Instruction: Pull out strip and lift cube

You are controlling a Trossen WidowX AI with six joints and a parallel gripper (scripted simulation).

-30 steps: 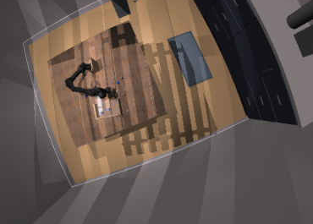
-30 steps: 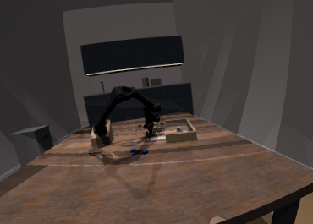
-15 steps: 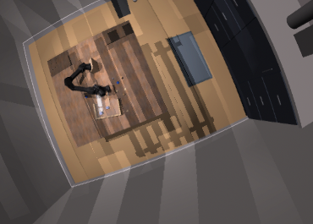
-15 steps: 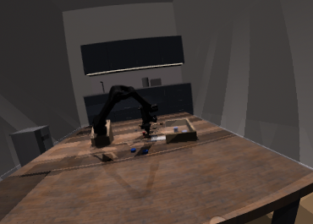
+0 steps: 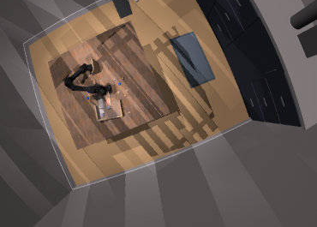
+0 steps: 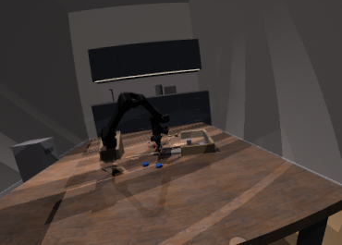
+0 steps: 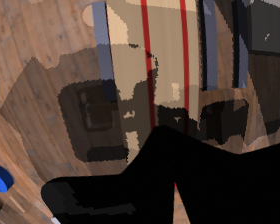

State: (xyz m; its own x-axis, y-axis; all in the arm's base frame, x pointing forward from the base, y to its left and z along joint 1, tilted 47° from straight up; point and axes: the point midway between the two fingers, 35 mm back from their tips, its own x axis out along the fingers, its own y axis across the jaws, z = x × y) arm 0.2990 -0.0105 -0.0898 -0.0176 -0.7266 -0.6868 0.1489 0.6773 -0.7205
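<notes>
Right now my gripper tip is 100 mm short of the tan strip and 20 mm to the left of it.
</notes>
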